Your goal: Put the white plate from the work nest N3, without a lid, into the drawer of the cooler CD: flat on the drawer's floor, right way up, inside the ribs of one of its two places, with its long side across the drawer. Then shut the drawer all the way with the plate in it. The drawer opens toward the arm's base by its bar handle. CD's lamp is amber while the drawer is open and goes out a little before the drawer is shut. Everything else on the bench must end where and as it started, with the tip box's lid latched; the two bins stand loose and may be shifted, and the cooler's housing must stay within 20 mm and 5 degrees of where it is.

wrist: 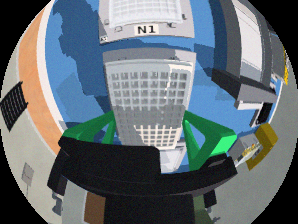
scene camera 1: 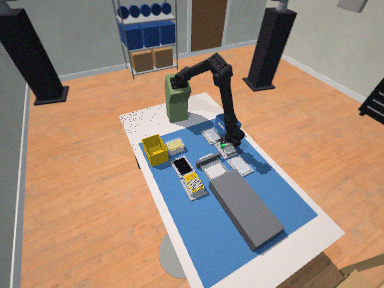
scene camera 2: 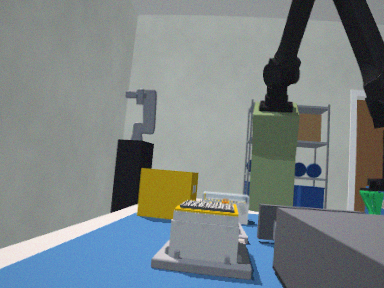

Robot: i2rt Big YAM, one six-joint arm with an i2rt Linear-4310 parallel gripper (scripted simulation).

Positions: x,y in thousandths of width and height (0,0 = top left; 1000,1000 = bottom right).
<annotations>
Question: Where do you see a grey cooler CD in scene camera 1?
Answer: At 668,776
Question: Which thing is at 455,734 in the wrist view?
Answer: My gripper.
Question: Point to a yellow bin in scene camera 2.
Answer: At 421,665
</annotations>
